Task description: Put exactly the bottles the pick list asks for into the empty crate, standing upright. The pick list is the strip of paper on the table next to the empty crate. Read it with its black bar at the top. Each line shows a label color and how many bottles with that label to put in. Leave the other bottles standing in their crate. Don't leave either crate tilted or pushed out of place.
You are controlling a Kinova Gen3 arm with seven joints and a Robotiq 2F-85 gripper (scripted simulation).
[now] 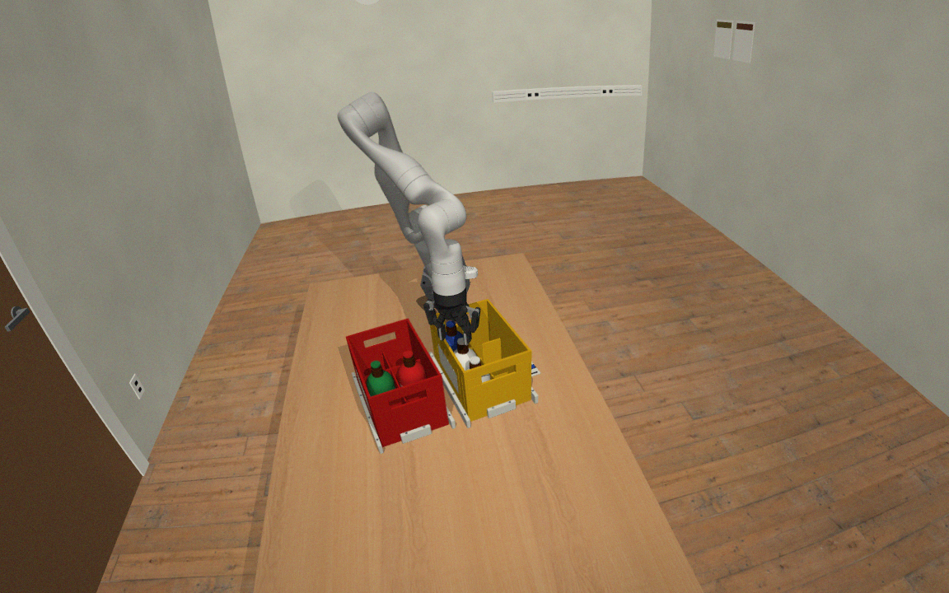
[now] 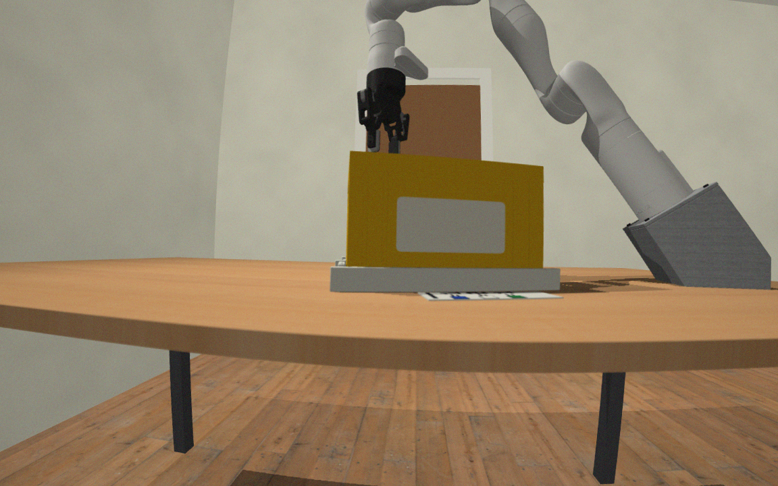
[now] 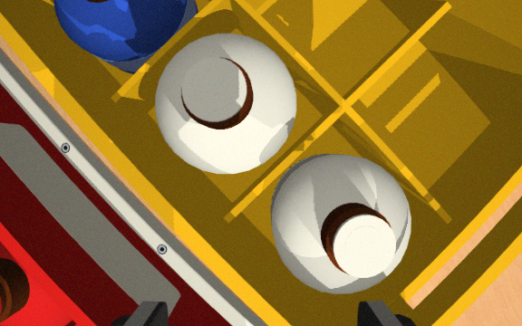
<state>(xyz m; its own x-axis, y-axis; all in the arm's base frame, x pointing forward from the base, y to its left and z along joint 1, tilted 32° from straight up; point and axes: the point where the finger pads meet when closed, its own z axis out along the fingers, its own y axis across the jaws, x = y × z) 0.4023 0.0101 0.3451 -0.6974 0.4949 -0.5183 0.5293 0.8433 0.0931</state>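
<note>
My hand is 6 cm past the green bottle, 20 cm to the left of it and 15 cm above it. The rest, counted from my hand: yellow crate: 8 cm behind, 8 cm to the left, 16 cm below; red bottle: 7 cm behind, 12 cm to the right, 15 cm below; blue bottle: 16 cm behind, 2 cm to the left, 15 cm below.
</note>
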